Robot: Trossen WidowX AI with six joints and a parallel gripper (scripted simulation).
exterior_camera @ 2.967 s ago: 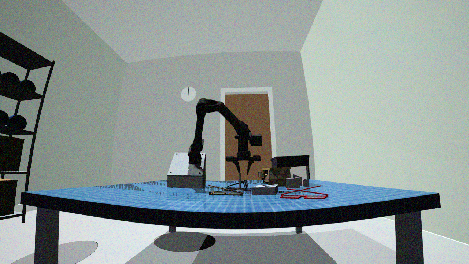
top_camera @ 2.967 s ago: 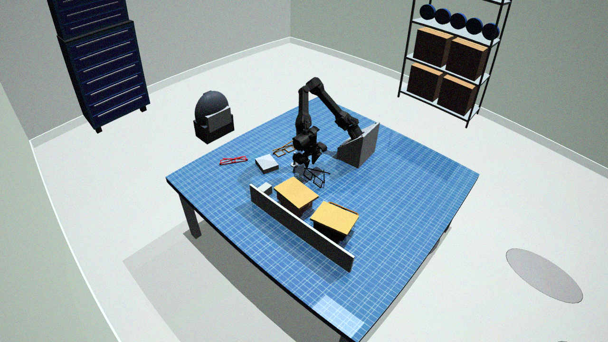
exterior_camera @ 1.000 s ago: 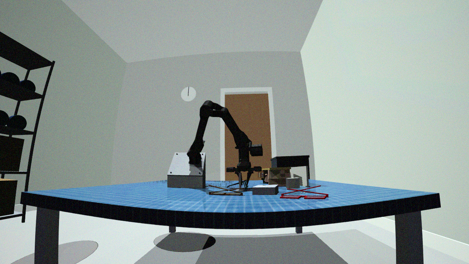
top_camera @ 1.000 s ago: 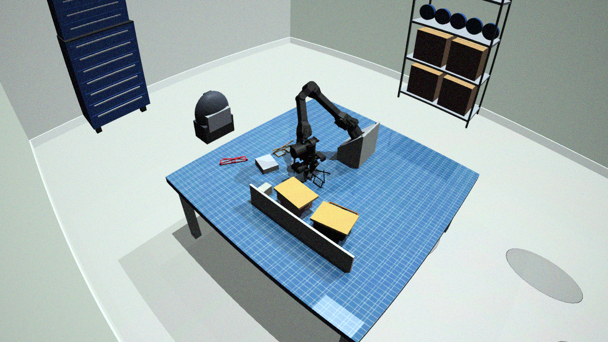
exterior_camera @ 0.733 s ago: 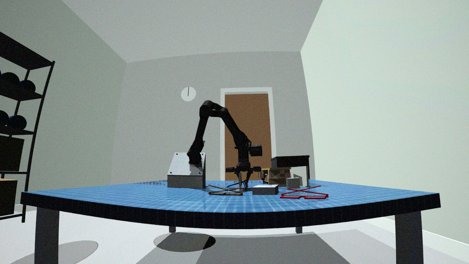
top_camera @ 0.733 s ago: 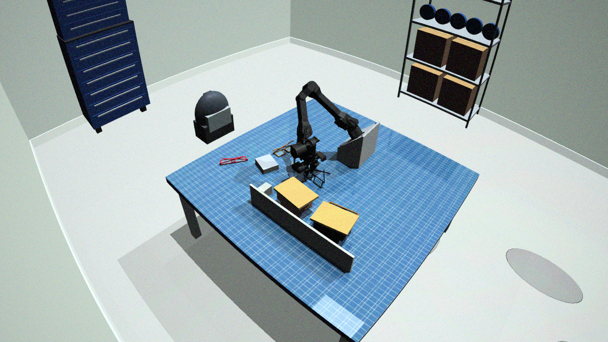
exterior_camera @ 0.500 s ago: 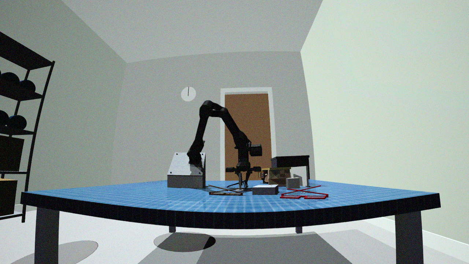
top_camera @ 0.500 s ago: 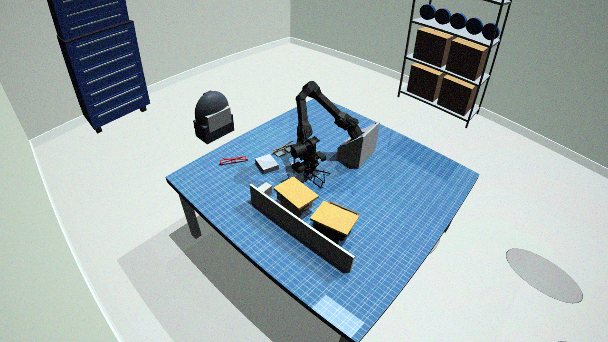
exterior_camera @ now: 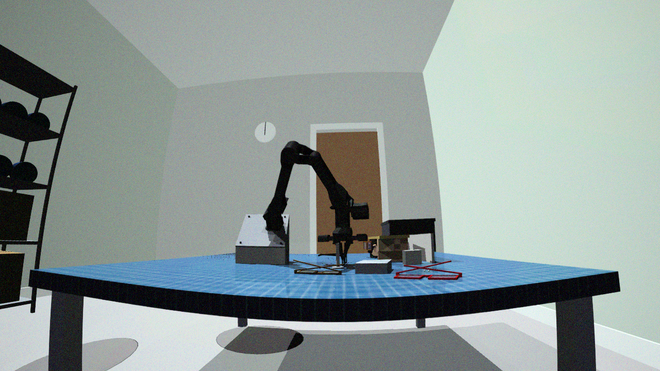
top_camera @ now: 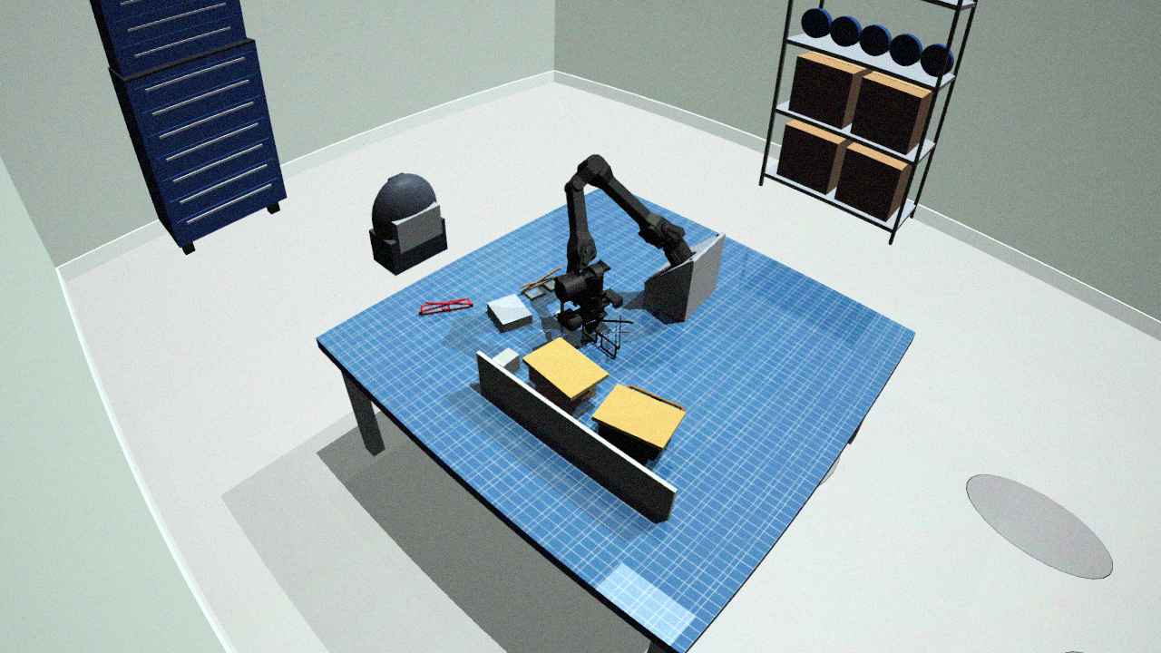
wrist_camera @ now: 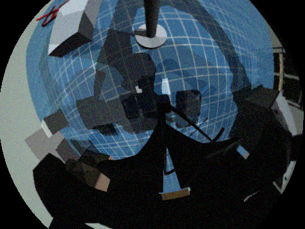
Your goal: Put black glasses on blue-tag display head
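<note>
Right now the black glasses is 4 cm to the left of my gripper tip, 4 cm behind it and 1 cm above it. Round my gripper tip: skin-coloured head: 18 cm ahead, 12 cm to the left, 4 cm above; then grey block: 22 cm to the right, 10 cm ahead; then post: 12 cm to the right, 1 cm behind, 1 cm above.
</note>
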